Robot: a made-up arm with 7 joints. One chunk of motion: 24 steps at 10 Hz.
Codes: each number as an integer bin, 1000 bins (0 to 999) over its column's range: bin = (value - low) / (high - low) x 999, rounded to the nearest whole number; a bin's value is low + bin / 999 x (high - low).
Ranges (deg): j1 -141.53..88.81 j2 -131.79..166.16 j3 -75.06..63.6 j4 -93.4..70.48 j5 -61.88..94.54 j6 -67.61..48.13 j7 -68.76..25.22
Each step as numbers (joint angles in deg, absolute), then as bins.
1 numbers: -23.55 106.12 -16.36 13.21 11.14 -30.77 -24.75
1 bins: 512 798 423 650 466 318 468
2 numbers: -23.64 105.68 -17.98 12.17 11.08 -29.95 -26.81
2 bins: 511 796 411 644 466 325 446
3 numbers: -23.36 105.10 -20.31 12.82 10.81 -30.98 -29.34
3 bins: 513 794 394 648 464 316 419
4 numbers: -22.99 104.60 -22.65 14.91 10.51 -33.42 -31.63
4 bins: 514 793 378 660 462 295 395
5 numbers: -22.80 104.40 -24.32 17.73 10.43 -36.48 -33.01
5 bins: 515 792 366 677 462 269 380
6 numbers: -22.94 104.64 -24.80 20.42 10.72 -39.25 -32.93
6 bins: 514 793 362 694 464 245 381
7 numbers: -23.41 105.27 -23.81 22.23 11.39 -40.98 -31.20
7 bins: 512 795 369 705 468 230 399
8 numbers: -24.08 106.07 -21.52 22.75 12.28 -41.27 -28.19
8 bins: 509 798 386 708 474 227 431
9 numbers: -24.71 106.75 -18.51 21.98 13.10 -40.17 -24.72
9 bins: 507 800 407 703 479 237 468
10 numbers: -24.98 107.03 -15.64 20.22 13.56 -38.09 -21.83
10 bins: 505 801 428 693 482 255 499
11 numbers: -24.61 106.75 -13.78 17.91 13.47 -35.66 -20.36
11 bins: 507 800 442 679 481 276 514
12 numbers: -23.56 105.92 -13.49 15.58 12.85 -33.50 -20.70
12 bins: 512 797 444 664 477 294 511
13 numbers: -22.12 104.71 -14.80 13.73 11.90 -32.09 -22.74
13 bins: 518 793 434 653 471 307 489
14 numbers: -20.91 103.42 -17.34 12.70 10.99 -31.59 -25.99
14 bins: 523 789 416 647 465 311 455
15 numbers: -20.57 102.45 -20.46 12.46 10.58 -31.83 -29.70
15 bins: 525 785 393 645 463 309 415
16 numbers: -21.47 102.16 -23.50 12.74 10.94 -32.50 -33.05
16 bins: 521 784 371 647 465 303 380
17 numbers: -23.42 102.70 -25.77 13.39 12.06 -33.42 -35.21
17 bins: 512 786 355 651 472 295 357
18 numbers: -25.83 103.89 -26.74 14.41 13.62 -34.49 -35.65
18 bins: 502 790 348 657 482 286 352
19 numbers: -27.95 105.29 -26.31 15.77 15.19 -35.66 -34.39
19 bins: 493 795 351 665 492 276 365
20 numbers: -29.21 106.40 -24.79 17.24 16.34 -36.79 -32.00
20 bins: 487 799 362 674 500 266 391
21 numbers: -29.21 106.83 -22.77 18.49 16.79 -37.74 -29.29
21 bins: 487 800 377 682 502 258 420
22 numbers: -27.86 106.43 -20.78 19.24 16.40 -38.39 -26.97
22 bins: 493 799 391 687 500 252 444
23 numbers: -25.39 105.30 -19.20 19.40 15.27 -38.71 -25.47
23 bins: 504 795 402 688 493 249 460
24 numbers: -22.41 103.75 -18.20 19.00 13.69 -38.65 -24.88
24 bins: 517 790 410 685 483 250 466
